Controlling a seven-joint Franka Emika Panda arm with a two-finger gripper.
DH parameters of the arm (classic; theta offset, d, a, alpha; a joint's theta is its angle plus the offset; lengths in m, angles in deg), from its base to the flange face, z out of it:
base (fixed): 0 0 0 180
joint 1: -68.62 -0.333 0 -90
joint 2: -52.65 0 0 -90
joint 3: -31.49 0.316 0.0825 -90
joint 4: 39.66 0 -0.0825 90
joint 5: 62.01 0.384 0 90
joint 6: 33.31 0 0.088 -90
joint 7: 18.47 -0.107 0 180
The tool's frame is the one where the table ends.
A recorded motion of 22 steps. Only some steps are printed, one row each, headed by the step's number.
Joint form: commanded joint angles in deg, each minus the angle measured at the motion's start. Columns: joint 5, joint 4, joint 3, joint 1, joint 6, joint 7, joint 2.
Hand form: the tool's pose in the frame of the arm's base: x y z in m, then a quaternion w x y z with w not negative. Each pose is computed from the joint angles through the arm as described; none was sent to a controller.
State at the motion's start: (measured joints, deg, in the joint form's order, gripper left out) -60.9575 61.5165 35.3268 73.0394 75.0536 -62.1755 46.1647
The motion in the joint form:
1: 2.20 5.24 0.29 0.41 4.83 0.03 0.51
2: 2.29 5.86 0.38 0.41 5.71 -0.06 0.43
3: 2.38 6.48 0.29 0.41 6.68 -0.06 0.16
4: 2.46 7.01 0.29 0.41 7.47 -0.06 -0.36
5: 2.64 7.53 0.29 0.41 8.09 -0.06 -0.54
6: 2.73 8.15 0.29 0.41 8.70 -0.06 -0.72
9: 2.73 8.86 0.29 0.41 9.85 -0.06 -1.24
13: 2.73 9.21 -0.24 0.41 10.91 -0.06 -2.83
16: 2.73 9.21 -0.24 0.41 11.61 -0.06 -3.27
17: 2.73 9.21 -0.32 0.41 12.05 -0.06 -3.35
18: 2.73 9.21 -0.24 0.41 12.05 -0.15 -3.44
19: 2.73 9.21 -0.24 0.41 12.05 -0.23 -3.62
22: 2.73 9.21 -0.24 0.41 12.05 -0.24 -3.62
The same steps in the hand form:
1: 0.5909 -0.0048 0.4632 0.03043 -0.92121 0.38784 0.00435
2: 0.5908 -0.0039 0.4586 0.03165 -0.92091 0.38847 0.00320
3: 0.5912 -0.0049 0.4522 0.03247 -0.92028 0.38989 0.00275
4: 0.5919 -0.0050 0.4437 0.03234 -0.91998 0.39060 0.00513
5: 0.5916 -0.0049 0.4386 0.03336 -0.91954 0.39152 0.00628
6: 0.5909 -0.0048 0.4326 0.03334 -0.91925 0.39217 0.00806
9: 0.5913 -0.0050 0.4232 0.03309 -0.91900 0.39277 0.00870
13: 0.5941 -0.0107 0.4055 0.03018 -0.91686 0.39776 0.01566
16: 0.5960 -0.0109 0.4020 0.03107 -0.91673 0.39807 0.01357
17: 0.5969 -0.0118 0.4019 0.03208 -0.91640 0.39884 0.01057
18: 0.5970 -0.0110 0.4009 0.03192 -0.91634 0.39896 0.01140
19: 0.5972 -0.0110 0.3991 0.03141 -0.91604 0.39964 0.01291
22: 0.5972 -0.0110 0.3991 0.03141 -0.91601 0.39972 0.01291

